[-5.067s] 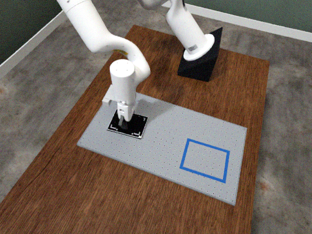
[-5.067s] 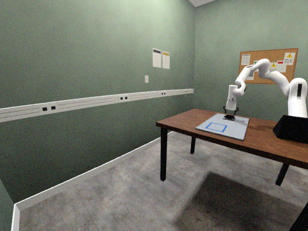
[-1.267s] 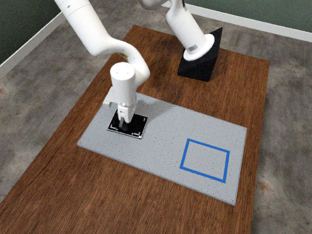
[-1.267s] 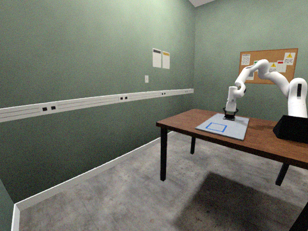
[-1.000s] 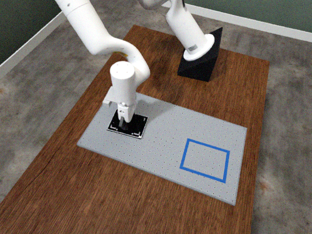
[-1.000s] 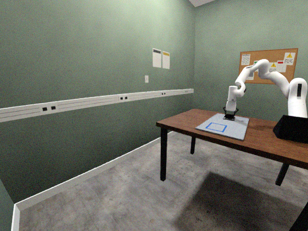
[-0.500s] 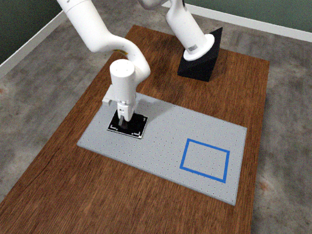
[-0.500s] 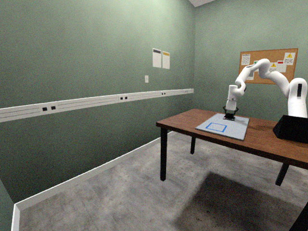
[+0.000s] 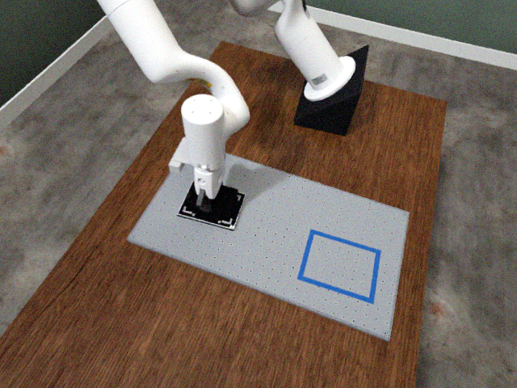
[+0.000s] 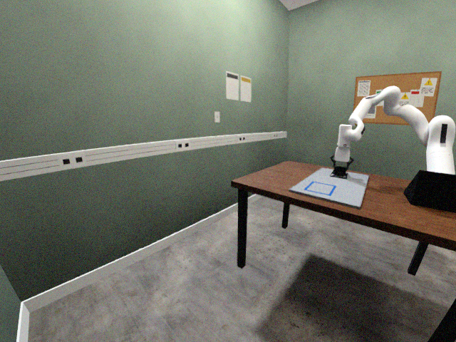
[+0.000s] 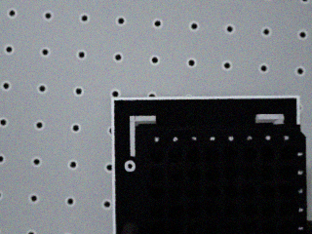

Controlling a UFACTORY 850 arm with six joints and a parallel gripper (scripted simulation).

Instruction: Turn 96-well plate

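Now: hand 5 cm above the plate nest N1. Round my hand: black 96-well plate: 1 cm below.
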